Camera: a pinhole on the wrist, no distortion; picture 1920 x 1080 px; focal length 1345.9 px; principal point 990.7 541.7 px. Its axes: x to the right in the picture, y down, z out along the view. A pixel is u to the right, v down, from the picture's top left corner.
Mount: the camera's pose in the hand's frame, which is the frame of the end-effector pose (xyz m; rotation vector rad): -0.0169 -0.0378 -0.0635 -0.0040 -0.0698 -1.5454
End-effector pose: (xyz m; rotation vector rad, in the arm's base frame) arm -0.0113 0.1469 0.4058 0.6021 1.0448 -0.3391
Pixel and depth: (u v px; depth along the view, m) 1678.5 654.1 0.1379
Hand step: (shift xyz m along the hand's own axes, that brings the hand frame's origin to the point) -0.0096 -0.1015 0.0780
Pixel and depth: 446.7 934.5 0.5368
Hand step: 0.1115 0.2079 0.4684
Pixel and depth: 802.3 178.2 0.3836
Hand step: -0.1380 0.0310 0.3125
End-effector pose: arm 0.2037 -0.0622 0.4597 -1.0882 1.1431 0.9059
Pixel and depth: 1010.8 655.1 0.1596
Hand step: -0.0102 -0.0324 0.0965
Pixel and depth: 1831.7 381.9 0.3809
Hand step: -0.0726 -0.2589 0.3261
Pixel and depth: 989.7 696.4 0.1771
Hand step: -0.0041 -0.0289 0.1141
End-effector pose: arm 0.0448 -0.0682 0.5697 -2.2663 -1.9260 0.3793
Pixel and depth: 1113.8 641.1 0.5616
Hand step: 0.0018 -0.0619 0.5011
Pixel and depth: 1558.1 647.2 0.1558
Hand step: -0.0098 -0.0958 0.0956
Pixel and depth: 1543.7 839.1 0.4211
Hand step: 0.0622 -0.1886 0.3689
